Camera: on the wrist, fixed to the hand. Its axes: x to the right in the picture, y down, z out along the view.
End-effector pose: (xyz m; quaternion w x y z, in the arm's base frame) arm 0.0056 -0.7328 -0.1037 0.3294 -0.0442 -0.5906 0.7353
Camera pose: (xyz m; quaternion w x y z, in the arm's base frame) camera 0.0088 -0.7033 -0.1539 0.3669 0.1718 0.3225 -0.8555
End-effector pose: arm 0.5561 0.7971 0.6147 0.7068 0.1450 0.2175 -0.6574
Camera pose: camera 0.5921 0.8237 0.5772 0.9418 0.2253 -0.2331 -0.0893
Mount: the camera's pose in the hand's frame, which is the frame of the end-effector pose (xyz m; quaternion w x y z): -0.0029 0.0412 -0.0412 0.7063 0.1953 -0.2344 0.6388
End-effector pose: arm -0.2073 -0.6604 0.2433 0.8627 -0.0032 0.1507 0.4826
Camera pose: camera -0.2537 -0.6470 0.2105 0.3370 0.3756 0.0005 0.8633
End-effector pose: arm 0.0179 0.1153 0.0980 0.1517 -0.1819 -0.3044 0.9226
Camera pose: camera 0.0311 0.1034 0.0425 0.5180 0.0770 -0.0458 -0.8506
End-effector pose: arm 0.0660 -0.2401 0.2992 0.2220 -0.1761 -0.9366 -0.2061
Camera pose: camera 0.0999 -0.2248 0.3441 0.1033 -0.7276 -0.6413 0.2204
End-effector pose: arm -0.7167 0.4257 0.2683 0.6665 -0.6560 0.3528 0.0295
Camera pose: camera -0.7573 0.3957 0.2391 0.6627 -0.1009 0.5178 0.5315
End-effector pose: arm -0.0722 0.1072 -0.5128 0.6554 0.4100 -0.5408 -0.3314
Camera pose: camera -0.0327 0.1354 -0.4804 0.4678 -0.0056 -0.8622 0.1941
